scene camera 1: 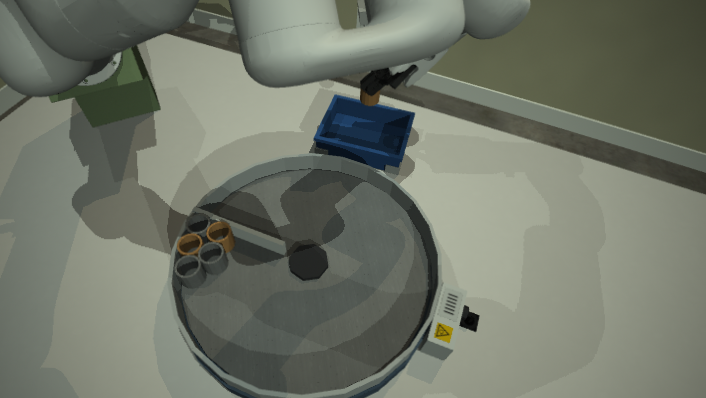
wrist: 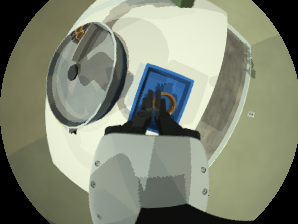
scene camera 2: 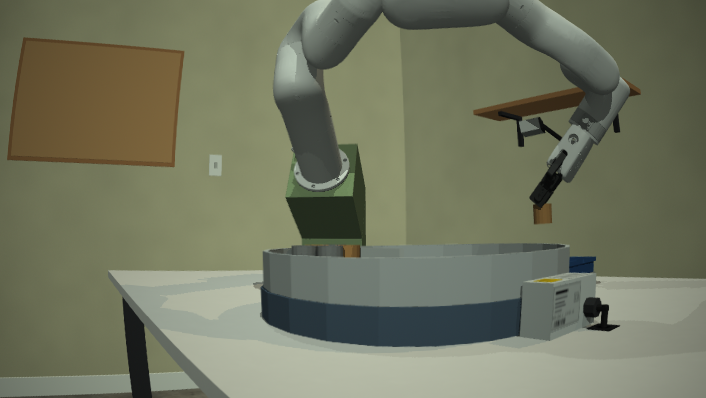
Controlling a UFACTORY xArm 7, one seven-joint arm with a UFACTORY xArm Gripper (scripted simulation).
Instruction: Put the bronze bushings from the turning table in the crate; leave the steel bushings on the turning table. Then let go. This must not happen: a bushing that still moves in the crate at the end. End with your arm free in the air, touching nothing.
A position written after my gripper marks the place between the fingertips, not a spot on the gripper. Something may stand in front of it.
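Visible: a blue crate (scene camera 1: pixel 354 126), which the wrist view shows too (wrist: pixel 155 78). My gripper (scene camera 2: pixel 535 203) is likewise visible, also in the wrist view (wrist: pixel 154 97).
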